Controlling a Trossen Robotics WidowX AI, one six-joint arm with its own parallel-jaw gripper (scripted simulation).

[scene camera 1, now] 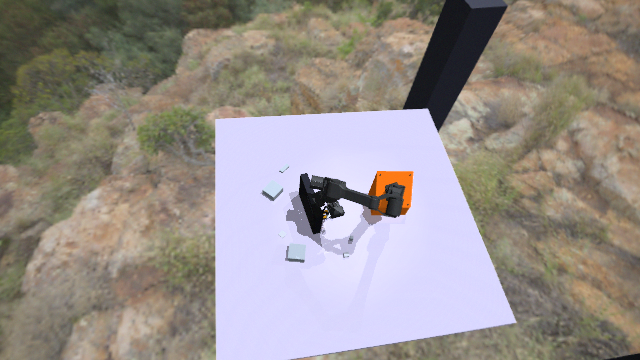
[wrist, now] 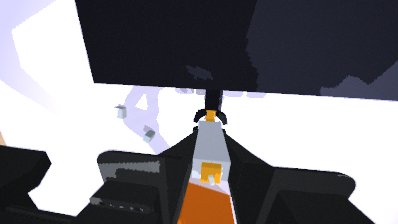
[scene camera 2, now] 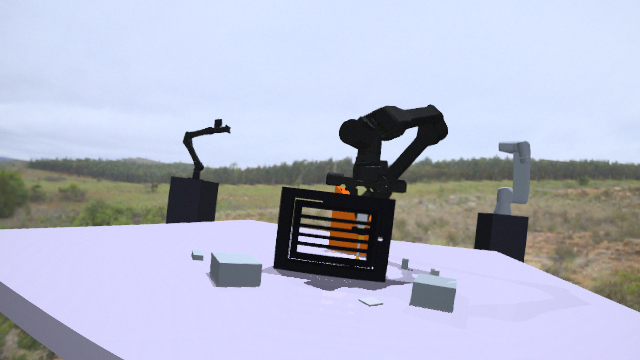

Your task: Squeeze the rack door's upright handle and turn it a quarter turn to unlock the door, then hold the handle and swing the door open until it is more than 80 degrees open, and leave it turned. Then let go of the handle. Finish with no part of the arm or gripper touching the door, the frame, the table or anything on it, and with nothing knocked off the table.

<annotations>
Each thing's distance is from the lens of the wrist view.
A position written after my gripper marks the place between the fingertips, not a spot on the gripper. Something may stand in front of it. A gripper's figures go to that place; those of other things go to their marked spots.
my gripper (wrist: 209, 135): 12 cm
black rack frame (wrist: 317, 55): 6 cm
</annotations>
